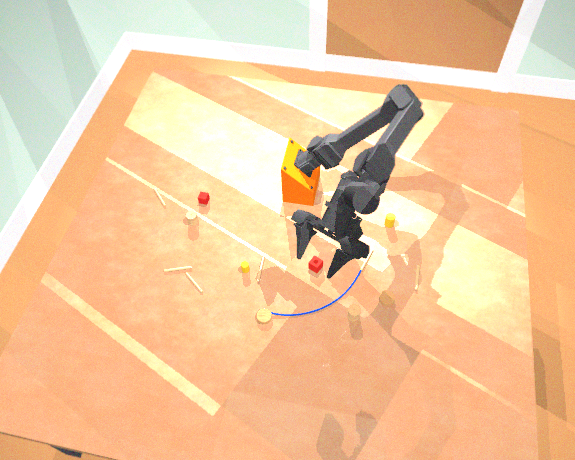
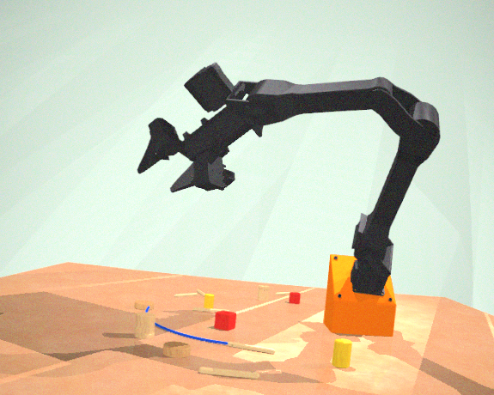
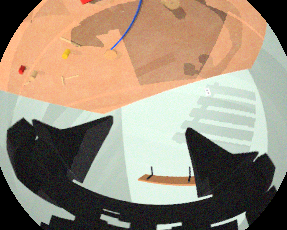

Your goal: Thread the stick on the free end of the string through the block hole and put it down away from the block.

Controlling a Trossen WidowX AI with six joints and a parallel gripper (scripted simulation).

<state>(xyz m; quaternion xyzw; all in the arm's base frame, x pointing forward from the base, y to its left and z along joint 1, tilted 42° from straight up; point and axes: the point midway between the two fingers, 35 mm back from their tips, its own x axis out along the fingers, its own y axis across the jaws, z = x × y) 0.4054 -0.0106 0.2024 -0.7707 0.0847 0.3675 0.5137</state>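
The red cube lies 15 cm behind my gripper tip, 2 cm to the right of it and 24 cm below it. From my gripper tip the other things lie so: loose stick: 19 cm behind, 25 cm to the left, 25 cm below; thin wooden stick: 19 cm behind, 10 cm to the left, 25 cm below; round wooden button: 3 cm ahead, 12 cm to the right, 25 cm below.
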